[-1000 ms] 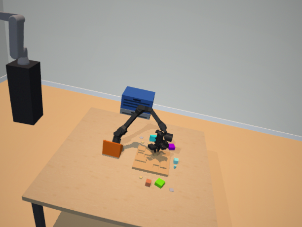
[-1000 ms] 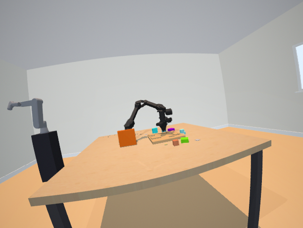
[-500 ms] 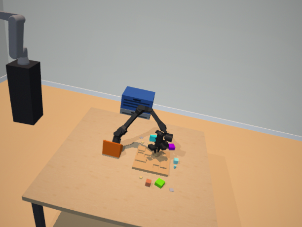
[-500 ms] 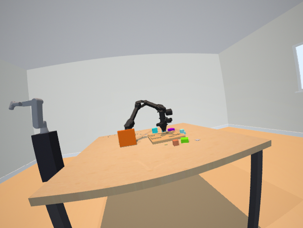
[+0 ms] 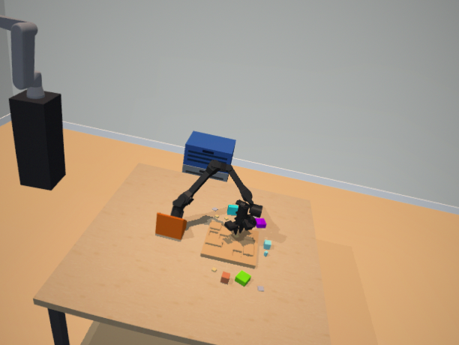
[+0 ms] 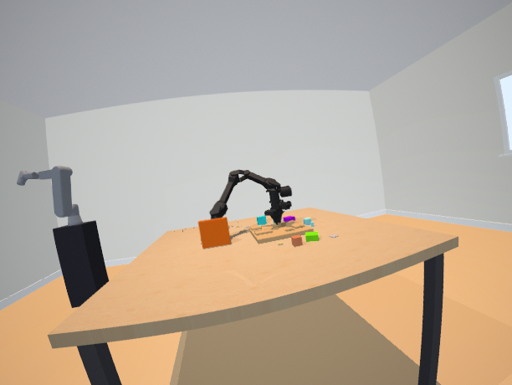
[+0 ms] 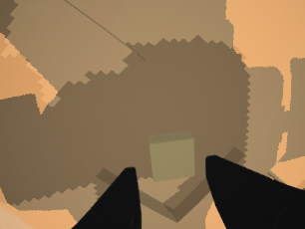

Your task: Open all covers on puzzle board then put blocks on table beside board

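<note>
The wooden puzzle board lies 50 mm to the right of my gripper tip, 30 mm behind it and 10 mm below it. Also, from my gripper tip: blue-teal cube 170 mm to the left, 60 mm ahead, 10 mm below; then purple block 160 mm to the left, 150 mm ahead, 20 mm below; then light cyan block 180 mm ahead, 40 mm to the right, 10 mm below.
</note>
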